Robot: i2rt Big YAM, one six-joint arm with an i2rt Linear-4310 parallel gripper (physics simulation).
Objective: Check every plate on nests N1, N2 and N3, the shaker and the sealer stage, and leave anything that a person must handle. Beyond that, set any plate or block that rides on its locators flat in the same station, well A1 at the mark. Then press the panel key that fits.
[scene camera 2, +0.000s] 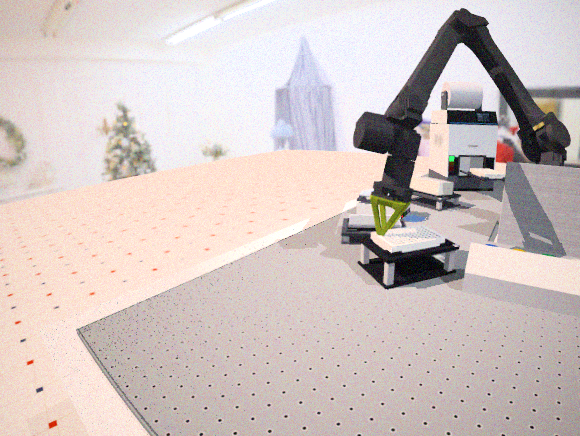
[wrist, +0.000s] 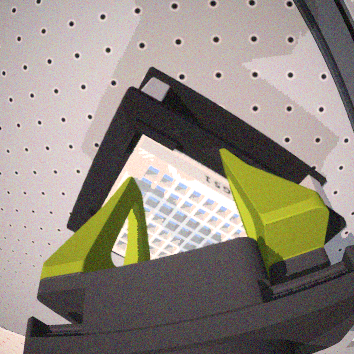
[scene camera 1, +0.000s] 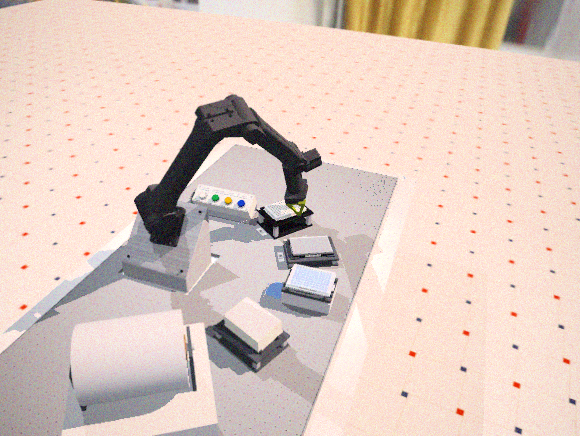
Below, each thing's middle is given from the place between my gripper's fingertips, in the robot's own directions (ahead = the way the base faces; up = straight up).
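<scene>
I see the blue-white plate point(scene camera 1: 317, 281), 12 cm ahead of my hand and 34 cm to the right of it. Going by their middles, the blue-white plate is the nearest to my hand of the things named here. The cream plate point(scene camera 1: 257, 327) is 2 cm ahead of my hand and 54 cm to the right of it.
</scene>
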